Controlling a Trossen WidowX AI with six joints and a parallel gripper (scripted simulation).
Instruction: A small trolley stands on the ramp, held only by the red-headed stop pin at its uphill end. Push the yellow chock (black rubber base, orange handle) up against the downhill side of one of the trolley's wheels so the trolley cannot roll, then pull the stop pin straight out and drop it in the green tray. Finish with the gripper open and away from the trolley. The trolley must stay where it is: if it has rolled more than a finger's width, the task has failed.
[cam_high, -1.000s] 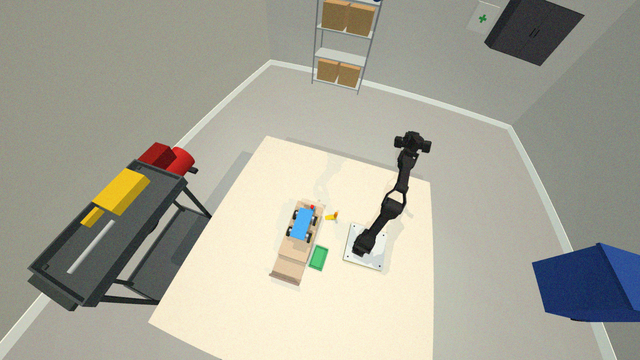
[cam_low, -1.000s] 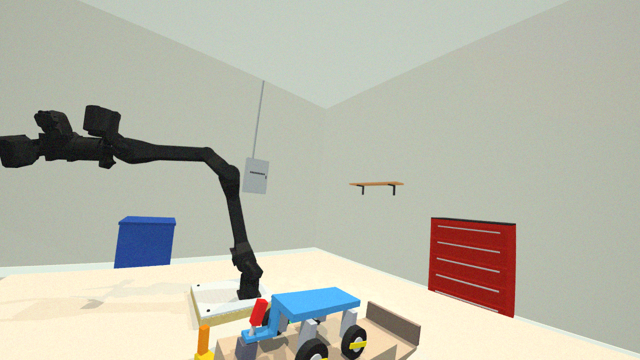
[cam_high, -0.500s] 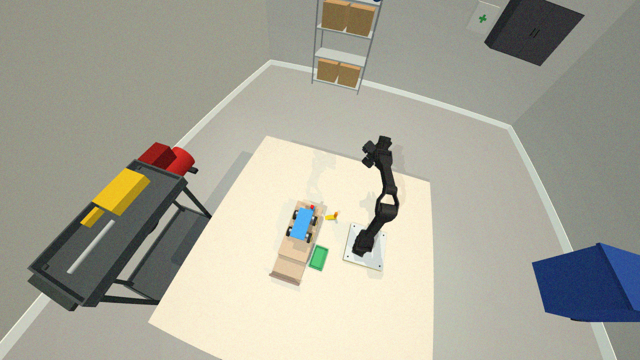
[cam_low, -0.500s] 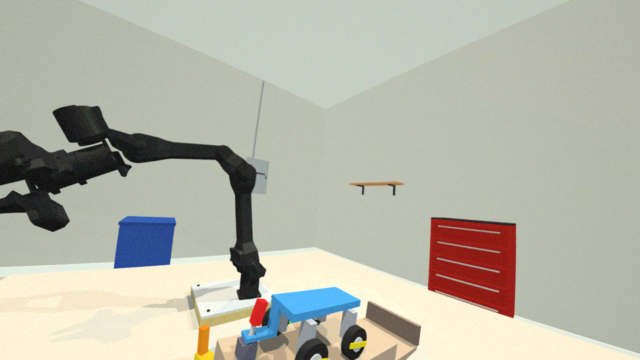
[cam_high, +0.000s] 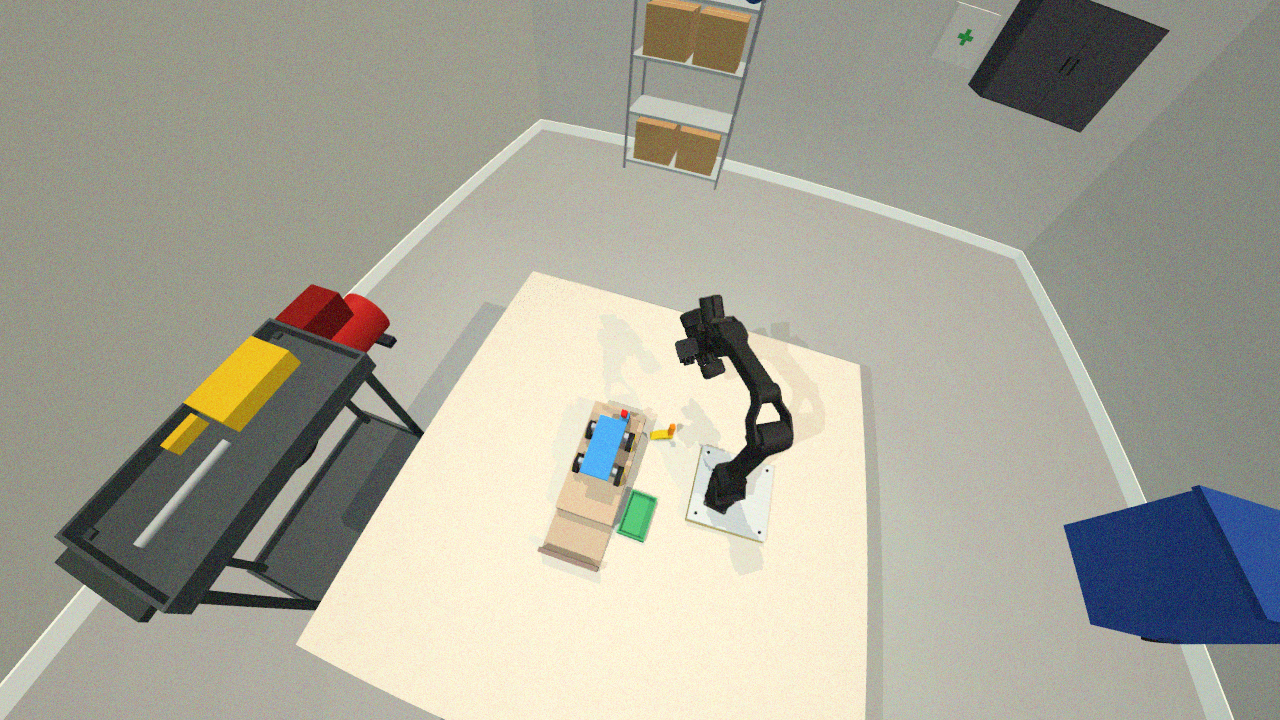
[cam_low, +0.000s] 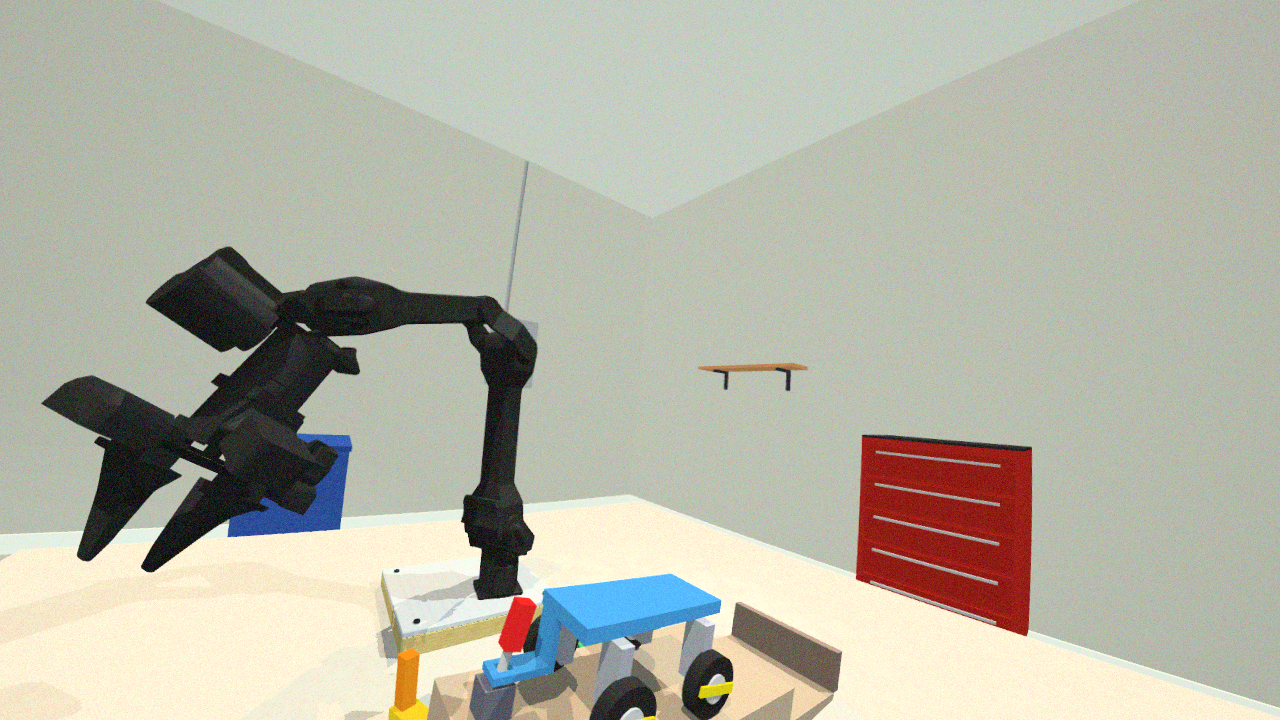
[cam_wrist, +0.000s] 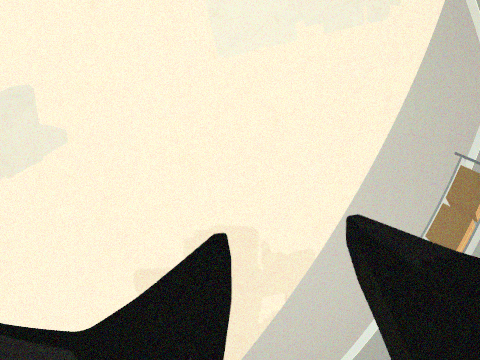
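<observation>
My gripper tip is 210 mm to the right of the yellow chock, 160 mm above it and 20 mm past it. Round my gripper tip: red-headed stop pin (270 mm to the left, 80 mm ahead, 50 mm below); then wooden ramp (380 mm to the left, 130 mm below, 80 mm ahead); then blue-topped trolley (370 mm to the left, 90 mm ahead, 70 mm below).
</observation>
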